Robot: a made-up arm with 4 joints. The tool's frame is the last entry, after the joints. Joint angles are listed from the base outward. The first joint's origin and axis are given. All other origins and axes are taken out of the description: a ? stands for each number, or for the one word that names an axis. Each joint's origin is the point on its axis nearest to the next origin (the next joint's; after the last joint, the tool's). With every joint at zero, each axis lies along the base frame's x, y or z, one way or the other. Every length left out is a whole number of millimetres.
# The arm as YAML. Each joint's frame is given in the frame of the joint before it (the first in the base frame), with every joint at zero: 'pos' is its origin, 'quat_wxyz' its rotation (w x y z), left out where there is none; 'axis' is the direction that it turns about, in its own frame. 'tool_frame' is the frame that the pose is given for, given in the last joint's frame.
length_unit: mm
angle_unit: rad
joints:
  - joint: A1
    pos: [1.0, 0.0, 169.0]
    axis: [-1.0, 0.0, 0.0]
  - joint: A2
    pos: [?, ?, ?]
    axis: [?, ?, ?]
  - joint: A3
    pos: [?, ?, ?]
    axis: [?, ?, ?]
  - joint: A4
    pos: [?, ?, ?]
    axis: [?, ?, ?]
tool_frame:
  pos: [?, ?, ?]
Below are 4 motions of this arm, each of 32 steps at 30 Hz.
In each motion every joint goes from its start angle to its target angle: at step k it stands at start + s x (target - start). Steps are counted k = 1, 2, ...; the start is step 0. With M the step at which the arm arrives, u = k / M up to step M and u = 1 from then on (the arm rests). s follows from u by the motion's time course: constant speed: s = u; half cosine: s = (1 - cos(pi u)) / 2; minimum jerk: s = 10 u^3 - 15 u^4 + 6 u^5.
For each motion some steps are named. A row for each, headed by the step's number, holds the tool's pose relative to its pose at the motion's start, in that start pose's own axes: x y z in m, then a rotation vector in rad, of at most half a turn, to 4 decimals.
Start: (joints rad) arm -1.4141 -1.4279 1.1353 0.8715
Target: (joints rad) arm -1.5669 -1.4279 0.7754 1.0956
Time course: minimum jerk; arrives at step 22
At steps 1, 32:
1: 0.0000 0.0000 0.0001 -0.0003 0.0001 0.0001
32: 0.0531 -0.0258 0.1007 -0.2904 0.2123 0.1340

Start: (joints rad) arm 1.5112 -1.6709 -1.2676 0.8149
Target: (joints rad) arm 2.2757 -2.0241 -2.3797 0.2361
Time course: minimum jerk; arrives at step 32
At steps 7, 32:
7: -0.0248 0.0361 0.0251 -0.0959 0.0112 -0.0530
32: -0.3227 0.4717 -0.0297 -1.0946 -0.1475 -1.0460

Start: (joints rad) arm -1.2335 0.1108 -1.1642 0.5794
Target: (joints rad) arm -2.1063 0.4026 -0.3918 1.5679
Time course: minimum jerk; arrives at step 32
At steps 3, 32:
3: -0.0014 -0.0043 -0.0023 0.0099 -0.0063 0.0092
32: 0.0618 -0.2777 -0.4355 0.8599 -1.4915 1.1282

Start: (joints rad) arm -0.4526 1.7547 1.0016 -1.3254
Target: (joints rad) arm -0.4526 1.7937 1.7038 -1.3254
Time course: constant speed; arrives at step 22
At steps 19, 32:
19: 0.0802 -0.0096 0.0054 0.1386 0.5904 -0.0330
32: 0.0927 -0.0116 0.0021 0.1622 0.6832 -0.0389

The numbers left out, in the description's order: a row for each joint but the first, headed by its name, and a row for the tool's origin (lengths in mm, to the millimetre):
A2: xyz 0.0 412.0 20.0, axis 0.0 1.0 0.0
A3: xyz 300.0 0.0 258.0, axis 1.0 0.0 0.0
A4: xyz 0.0 -50.0 112.0, axis 0.0 0.0 1.0
tool: xyz -114.0 -34.0 0.0

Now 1 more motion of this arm.
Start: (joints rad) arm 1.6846 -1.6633 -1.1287 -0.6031
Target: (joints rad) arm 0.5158 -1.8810 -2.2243 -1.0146
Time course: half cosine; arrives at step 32
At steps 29, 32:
29: 0.3073 0.1257 -0.4760 -1.7006 -0.0041 -0.3902
32: 0.3090 0.1208 -0.4894 -1.7381 -0.0066 -0.3784

